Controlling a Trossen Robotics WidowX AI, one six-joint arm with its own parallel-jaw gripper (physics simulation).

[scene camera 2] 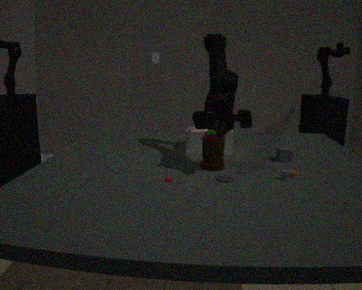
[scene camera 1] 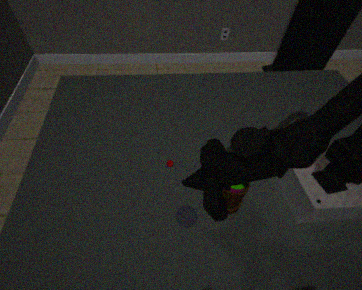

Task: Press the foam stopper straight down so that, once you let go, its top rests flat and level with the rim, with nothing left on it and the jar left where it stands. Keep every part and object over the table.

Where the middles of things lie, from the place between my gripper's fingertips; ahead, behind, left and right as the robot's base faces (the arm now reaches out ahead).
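The brown jar (scene camera 2: 212, 149) is 70 mm below my hand, and it's 130 mm behind it and 10 mm to the left of it too.
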